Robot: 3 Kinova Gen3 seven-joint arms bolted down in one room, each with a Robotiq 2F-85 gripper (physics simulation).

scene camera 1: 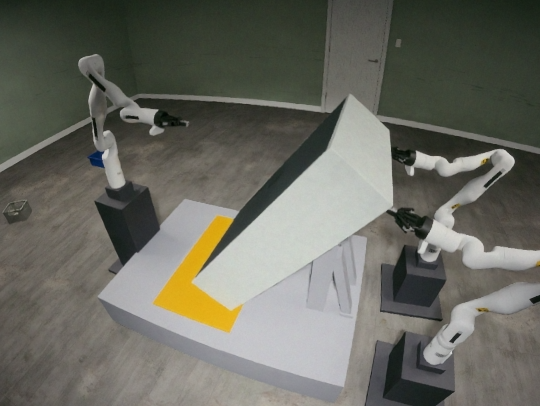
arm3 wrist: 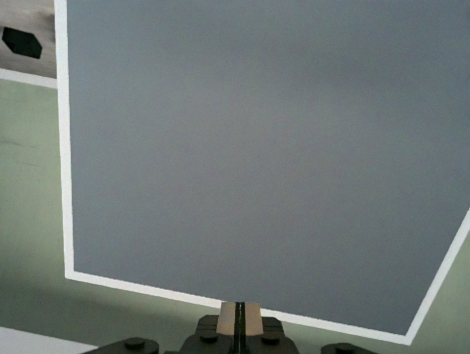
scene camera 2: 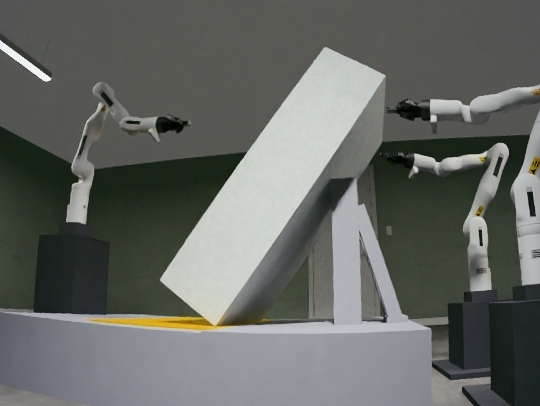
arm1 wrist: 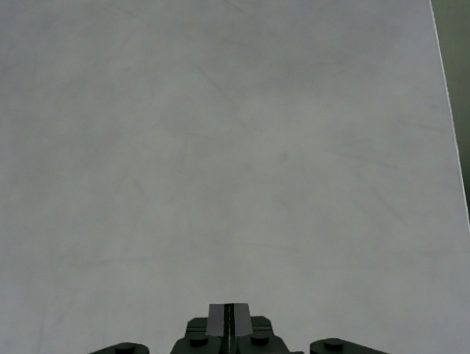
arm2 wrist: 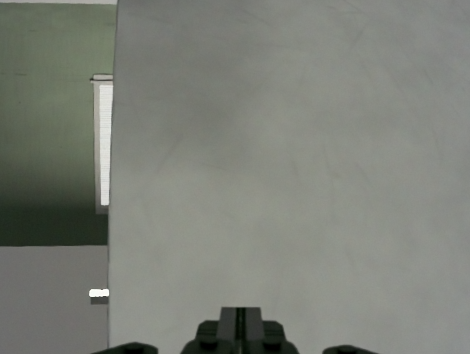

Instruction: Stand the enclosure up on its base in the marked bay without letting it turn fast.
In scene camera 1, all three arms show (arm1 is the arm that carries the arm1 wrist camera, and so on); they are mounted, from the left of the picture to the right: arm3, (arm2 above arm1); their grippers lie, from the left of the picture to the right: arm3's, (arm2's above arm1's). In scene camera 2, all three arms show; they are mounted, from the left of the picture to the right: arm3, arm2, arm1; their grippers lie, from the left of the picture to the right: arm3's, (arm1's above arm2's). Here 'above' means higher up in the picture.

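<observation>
The large pale enclosure (arm1 wrist: 225, 150) (arm2 wrist: 280, 150) (arm3 wrist: 250, 150) (scene camera 1: 310, 215) (scene camera 2: 270, 195) is tilted, its low end over the yellow marked bay (scene camera 1: 180, 290) (scene camera 2: 150, 323) and its raised end leaning right over a support. Arm1's gripper (arm1 wrist: 229, 306) (scene camera 1: 391, 212) (scene camera 2: 389, 109) and arm2's gripper (arm2 wrist: 240, 310) (scene camera 1: 395, 154) (scene camera 2: 382, 155) are shut and empty at the right, close to the raised end; contact cannot be told. In scene camera 1 the enclosure's edge partly hides arm2's fingertips. Arm3's gripper (arm3 wrist: 240, 305) (scene camera 1: 187, 123) (scene camera 2: 189, 123) is shut, well left of the enclosure, facing its dark, pale-rimmed side.
The grey support stand (scene camera 1: 320, 285) (scene camera 2: 346, 250) rises beneath the enclosure from the low platform (scene camera 1: 280, 345) (scene camera 2: 200, 370). Arm3's pedestal (scene camera 1: 127, 220) (scene camera 2: 70, 275) stands left of the platform. A blue bin (scene camera 1: 96, 159) and a grey crate (scene camera 1: 17, 211) are on the floor farther left.
</observation>
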